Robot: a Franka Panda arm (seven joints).
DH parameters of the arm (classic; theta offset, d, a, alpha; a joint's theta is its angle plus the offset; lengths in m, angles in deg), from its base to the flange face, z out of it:
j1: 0 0.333 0 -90
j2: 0 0 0 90
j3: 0 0.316 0.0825 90
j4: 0 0 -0.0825 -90
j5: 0 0.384 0 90
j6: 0 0 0.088 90
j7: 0 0.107 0 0
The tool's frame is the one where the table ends.
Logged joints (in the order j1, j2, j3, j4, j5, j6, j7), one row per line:
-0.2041, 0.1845, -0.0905, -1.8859, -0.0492, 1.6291, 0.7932
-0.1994, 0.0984, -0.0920, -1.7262, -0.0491, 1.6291, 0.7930
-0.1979, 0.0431, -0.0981, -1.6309, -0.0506, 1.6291, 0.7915
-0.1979, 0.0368, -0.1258, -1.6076, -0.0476, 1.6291, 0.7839
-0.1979, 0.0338, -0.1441, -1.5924, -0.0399, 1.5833, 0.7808
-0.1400, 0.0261, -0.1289, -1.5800, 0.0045, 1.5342, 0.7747
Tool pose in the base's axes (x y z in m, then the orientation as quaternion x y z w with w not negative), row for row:
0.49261, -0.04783, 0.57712, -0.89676, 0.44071, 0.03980, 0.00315
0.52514, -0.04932, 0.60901, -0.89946, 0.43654, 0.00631, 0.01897
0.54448, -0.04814, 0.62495, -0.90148, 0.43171, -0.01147, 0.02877
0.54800, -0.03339, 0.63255, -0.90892, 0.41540, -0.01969, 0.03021
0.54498, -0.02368, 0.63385, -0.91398, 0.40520, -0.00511, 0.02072
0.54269, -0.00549, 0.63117, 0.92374, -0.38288, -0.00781, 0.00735
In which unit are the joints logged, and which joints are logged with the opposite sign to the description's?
The joints are logged in radians. Opposite sign: j2, j3, j5.
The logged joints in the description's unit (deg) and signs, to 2 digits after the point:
-11.69, -10.57, 5.19, -108.05, 2.82, 93.34, 45.45
-11.42, -5.64, 5.27, -98.90, 2.81, 93.34, 45.44
-11.34, -2.47, 5.62, -93.44, 2.90, 93.34, 45.35
-11.34, -2.11, 7.21, -92.11, 2.73, 93.34, 44.91
-11.34, -1.94, 8.26, -91.24, 2.29, 90.72, 44.74
-8.02, -1.50, 7.39, -90.53, -0.26, 87.90, 44.39

